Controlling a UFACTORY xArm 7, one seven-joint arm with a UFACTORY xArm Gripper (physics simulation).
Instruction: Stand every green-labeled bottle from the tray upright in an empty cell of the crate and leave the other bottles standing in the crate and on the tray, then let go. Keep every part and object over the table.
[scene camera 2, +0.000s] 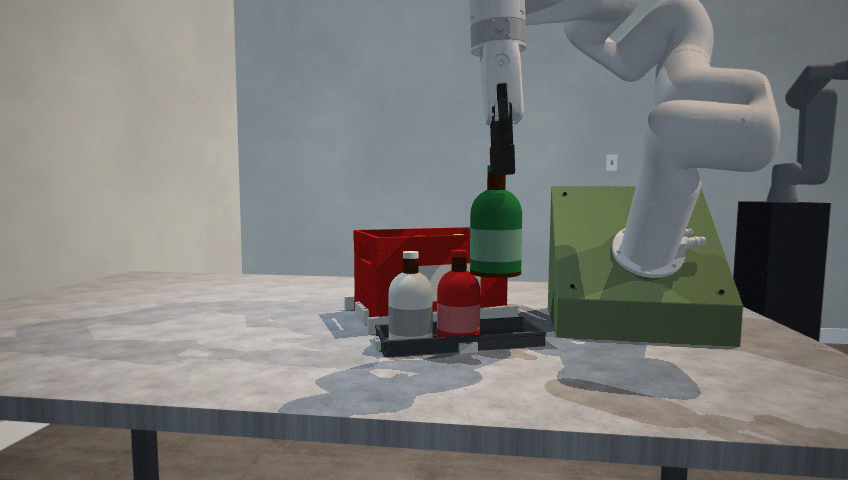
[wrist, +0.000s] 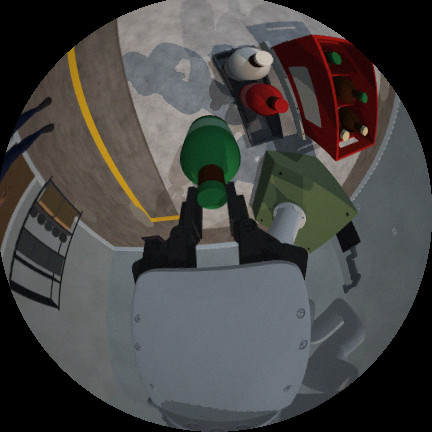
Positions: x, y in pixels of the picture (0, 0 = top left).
Labels:
my gripper: scene camera 2; wrist
red bottle: scene camera 2; wrist
white bottle: scene camera 2 410, 311; wrist 246, 63
same spot on red bottle: (wrist: 264, 99) = (scene camera 2: 456, 272)
same spot on my gripper: (wrist: 254, 244) = (scene camera 2: 490, 130)

